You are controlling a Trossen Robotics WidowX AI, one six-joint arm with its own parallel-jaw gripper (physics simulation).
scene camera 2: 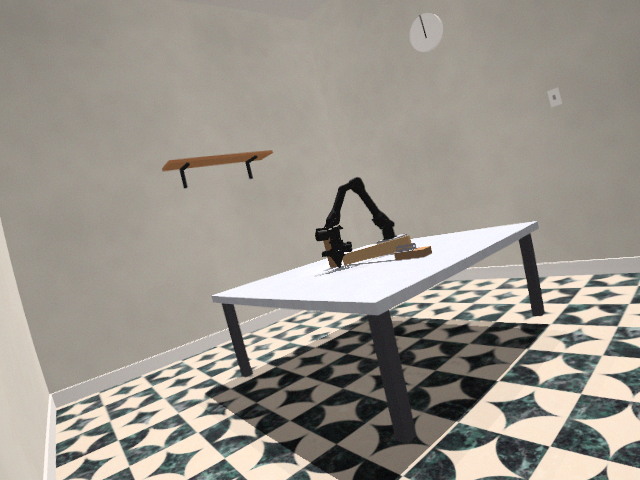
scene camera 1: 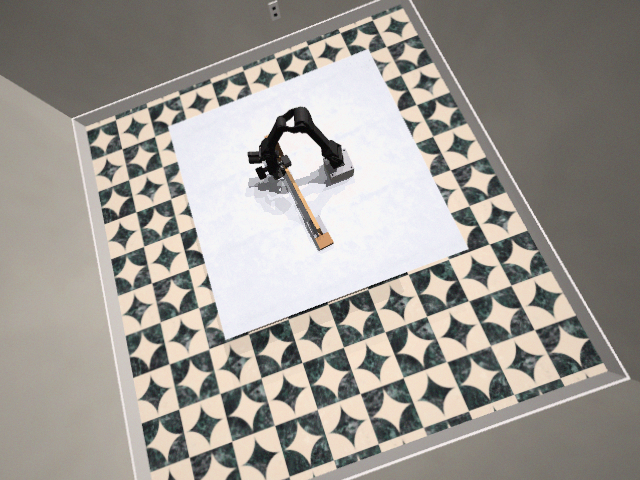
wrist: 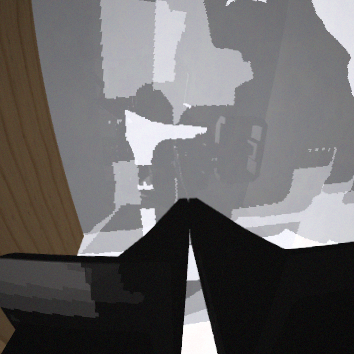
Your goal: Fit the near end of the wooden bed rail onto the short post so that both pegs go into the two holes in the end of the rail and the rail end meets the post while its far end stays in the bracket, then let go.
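Frame: origin at the arm's base, x back, y left, z down, level; metres.
Where they show: gripper, fingertip midpoint: (scene camera 2: 339,267) (wrist: 187,206); arm's base at its link origin: (scene camera 2: 390,238) (scene camera 1: 336,161).
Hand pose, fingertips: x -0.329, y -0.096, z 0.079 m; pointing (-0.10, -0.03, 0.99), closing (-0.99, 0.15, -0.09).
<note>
Things, the pixels of their top centre, and the offset from my fingertips. "spot": a spot on its surface instead. Level surfaces: height alone.
- wooden block at its top centre: (scene camera 2: 412,249) (scene camera 1: 319,232) dx +0.121, dy +0.408, dz -0.035 m
- short post at a spot on its surface: (scene camera 2: 331,261) spot: dx +0.025, dy -0.089, dz -0.034 m
- white table at its surface level: dz +0.000 m
The wooden rail (scene camera 1: 303,198) (scene camera 2: 376,251) slants across the table. Its far end is at the bracket (scene camera 2: 405,247) beside a wooden block (scene camera 1: 324,240) (scene camera 2: 414,253). The short post (scene camera 2: 331,261) stands at the rail's near end, partly hidden by the arm. My gripper (scene camera 2: 339,265) (wrist: 187,206) is shut and empty, low over the table beside the near end of the rail. In the wrist view, a wooden surface (wrist: 30,150), which looks like the rail, fills the left edge, apart from the fingertips. The pegs, the holes and the joint between rail and post cannot be made out.
The arm's grey base (scene camera 1: 340,167) stands on the white table (scene camera 1: 392,217) (scene camera 2: 289,286), to the right of the rail in scene camera 1. The arm arches over to the near end of the rail. A wall shelf (scene camera 2: 217,160) hangs away from the table.
</note>
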